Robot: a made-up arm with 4 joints. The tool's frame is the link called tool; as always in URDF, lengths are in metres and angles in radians.
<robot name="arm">
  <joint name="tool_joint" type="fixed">
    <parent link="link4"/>
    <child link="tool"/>
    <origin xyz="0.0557 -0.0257 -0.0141" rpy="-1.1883 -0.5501 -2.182"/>
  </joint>
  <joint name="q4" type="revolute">
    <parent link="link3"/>
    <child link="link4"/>
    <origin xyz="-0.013 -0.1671 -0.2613" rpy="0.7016 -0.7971 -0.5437"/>
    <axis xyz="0 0 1"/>
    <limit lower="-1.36" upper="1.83"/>
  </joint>
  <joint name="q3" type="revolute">
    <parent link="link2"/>
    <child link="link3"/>
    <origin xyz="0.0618 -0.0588 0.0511" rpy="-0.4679 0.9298 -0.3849"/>
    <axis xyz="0 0 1"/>
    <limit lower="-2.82" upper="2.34"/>
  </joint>
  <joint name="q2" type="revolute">
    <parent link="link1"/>
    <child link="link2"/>
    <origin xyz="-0.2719 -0.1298 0.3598" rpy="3.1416 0 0"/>
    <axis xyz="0 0 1"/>
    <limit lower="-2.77" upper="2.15"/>
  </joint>
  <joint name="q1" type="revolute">
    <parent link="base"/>
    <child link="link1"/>
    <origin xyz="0.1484 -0.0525 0.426" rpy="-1.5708 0 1.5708"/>
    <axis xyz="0 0 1"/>
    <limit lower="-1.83" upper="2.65"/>
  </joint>
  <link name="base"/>
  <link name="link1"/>
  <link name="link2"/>
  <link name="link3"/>
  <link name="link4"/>
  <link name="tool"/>
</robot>
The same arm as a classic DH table. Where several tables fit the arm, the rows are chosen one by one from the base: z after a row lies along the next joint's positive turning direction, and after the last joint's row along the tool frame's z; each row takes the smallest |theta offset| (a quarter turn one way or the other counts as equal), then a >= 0, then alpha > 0; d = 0 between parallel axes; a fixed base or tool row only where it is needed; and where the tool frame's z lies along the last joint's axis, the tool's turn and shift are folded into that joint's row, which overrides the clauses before.
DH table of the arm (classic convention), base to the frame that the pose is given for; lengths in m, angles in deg. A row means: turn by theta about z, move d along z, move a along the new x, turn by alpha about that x. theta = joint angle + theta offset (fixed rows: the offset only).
base (fixed): theta_offset -90; d 0.426; a 0.0525; alpha 90
q1: theta_offset 25.52; d 0; a 0.3013; alpha 180
q2: theta_offset -54.31; d -0.1921; a -0.0688; alpha 57.75
q3: theta_offset 0; d -0.2431; a -0.1542; alpha -57.75
q4: theta_offset -55.37; d 0.0429; a -0.0017; alpha 71.45
tool (fixed): theta_offset 146.53; d 0.0647; a 0; alpha 0
Joint limits (deg, base to tool): -104.85..151.83 -158.71..123.19 -161.57..134.07 -77.92..104.85

